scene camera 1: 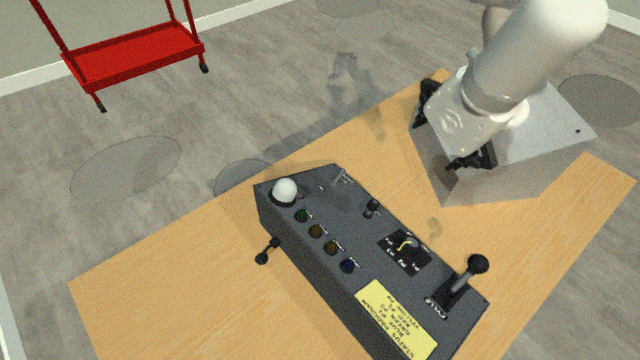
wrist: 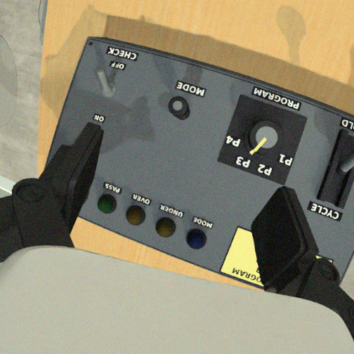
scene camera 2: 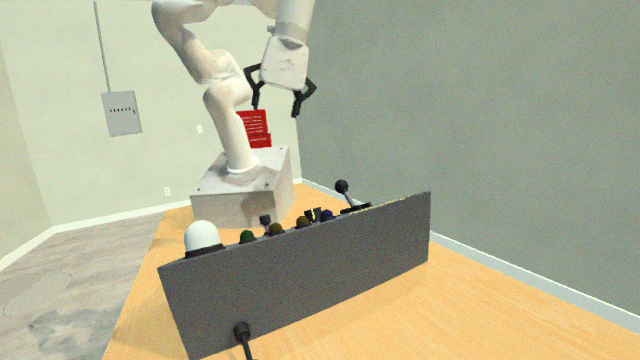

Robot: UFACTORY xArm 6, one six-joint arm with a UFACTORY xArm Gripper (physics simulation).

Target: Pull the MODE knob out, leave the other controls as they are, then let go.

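Frame: origin at the arm's base, x ahead, y left, z up, level; metres.
Seen in the pictures: gripper, fingertip midpoint: [scene camera 1: 435, 144] [scene camera 2: 274, 113]; arm's base, link origin: [scene camera 2: 243, 165].
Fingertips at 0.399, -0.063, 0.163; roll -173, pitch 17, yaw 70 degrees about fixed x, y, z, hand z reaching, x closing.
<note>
Pixels of each thing's top centre, then the offset from my fingertips to it, as dx, dy, dz. "spot": a spot on its surface instead. Level surfaces: height alone.
- MODE knob, top centre: [scene camera 1: 374, 201] [scene camera 2: 264, 214] +0.014, -0.069, -0.224
- CYCLE lever, top centre: [scene camera 1: 482, 259] [scene camera 2: 341, 179] +0.022, +0.176, -0.194
- white dome, surface spot: [scene camera 2: 202, 236] [scene camera 1: 277, 192] spot: +0.158, -0.234, -0.171
- wooden table, surface height: dz -0.359
The MODE knob [scene camera 1: 371, 207] [scene camera 2: 265, 220] [wrist: 178, 107] is a small black cylinder standing up from the sloping face of the grey control box [scene camera 1: 320, 295] [scene camera 2: 310, 270] [wrist: 165, 160]. My gripper [scene camera 1: 434, 146] [scene camera 2: 275, 112] [wrist: 186, 180] is wide open and empty, high above the box and apart from the knob. In the wrist view the knob shows beyond the fingertips, between the CHECK switch [wrist: 106, 84] and the PROGRAM dial [wrist: 266, 137]. The CHECK lever leans toward OFF, and the dial's yellow pointer is toward P3. The blue MODE lamp [wrist: 196, 239] looks dark.
The CYCLE lever [scene camera 1: 477, 264] [scene camera 2: 341, 186] with its black ball stands tall at one end of the box. A white dome [scene camera 1: 284, 190] [scene camera 2: 202, 236] stands at the other. The robot's base block [scene camera 2: 232, 207] is behind the box on the wooden table [scene camera 1: 175, 280].
</note>
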